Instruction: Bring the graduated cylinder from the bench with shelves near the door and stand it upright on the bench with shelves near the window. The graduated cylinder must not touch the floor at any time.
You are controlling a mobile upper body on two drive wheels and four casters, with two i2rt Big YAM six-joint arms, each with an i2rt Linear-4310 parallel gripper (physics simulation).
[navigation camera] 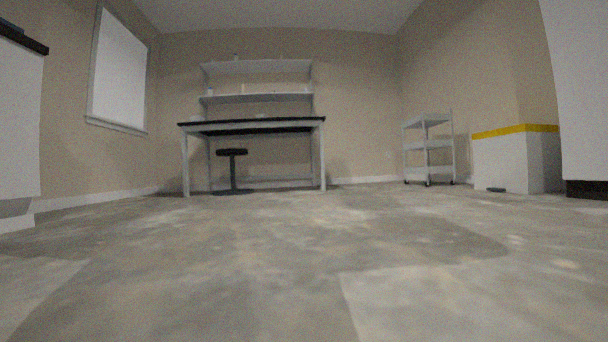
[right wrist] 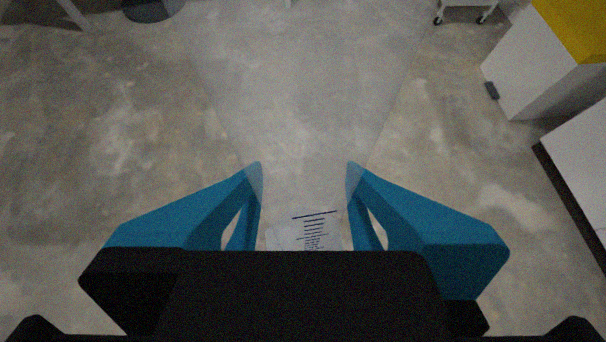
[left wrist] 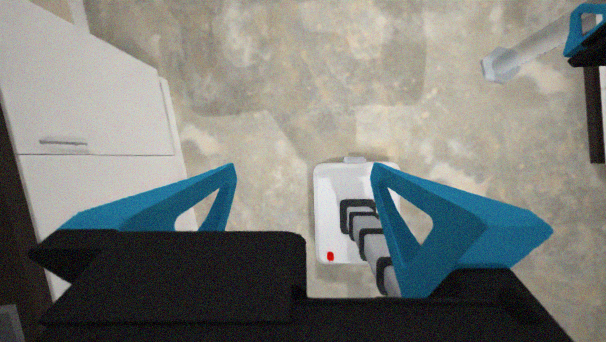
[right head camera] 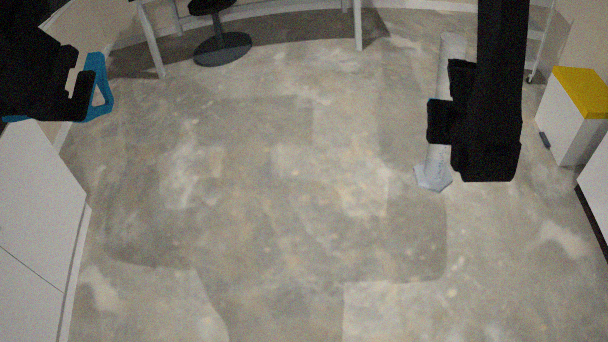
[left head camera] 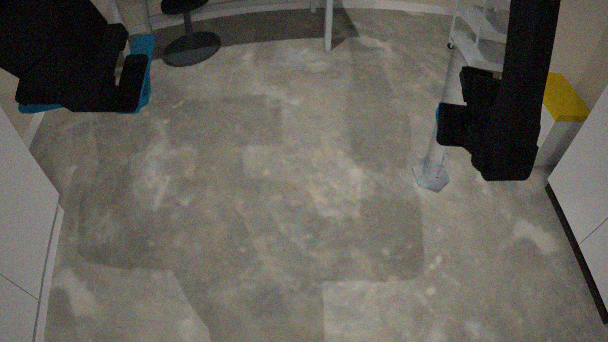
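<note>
The clear graduated cylinder hangs about upright, base down, with floor behind it in the head views. My right gripper is shut on its tube, above the hexagonal base. My left gripper is open and empty, at the left of the left head view. A bench with shelves stands against the far wall, near a window at its left. Its legs show in the head views; its top shows edge-on in the navigation view.
A dark stool stands under the bench. A white shelf cart and a yellow-topped white box stand at the right. White cabinets flank the floor at left and right. Small items stand on the bench shelves.
</note>
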